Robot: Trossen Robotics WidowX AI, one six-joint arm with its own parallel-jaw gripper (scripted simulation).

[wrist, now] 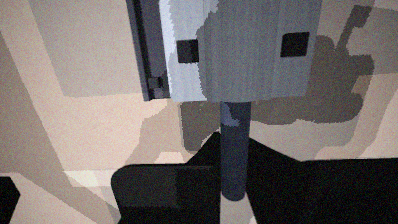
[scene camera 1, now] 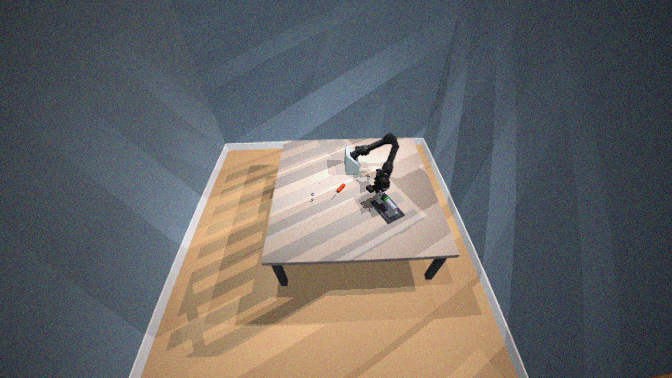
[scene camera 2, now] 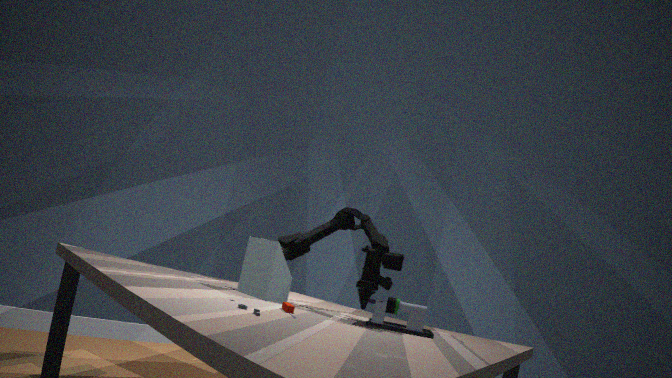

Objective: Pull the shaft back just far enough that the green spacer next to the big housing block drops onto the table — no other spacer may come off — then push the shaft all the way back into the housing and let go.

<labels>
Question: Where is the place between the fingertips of the gripper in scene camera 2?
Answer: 362, 309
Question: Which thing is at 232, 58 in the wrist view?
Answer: A grey housing block.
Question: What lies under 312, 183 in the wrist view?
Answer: The gripper.
</labels>
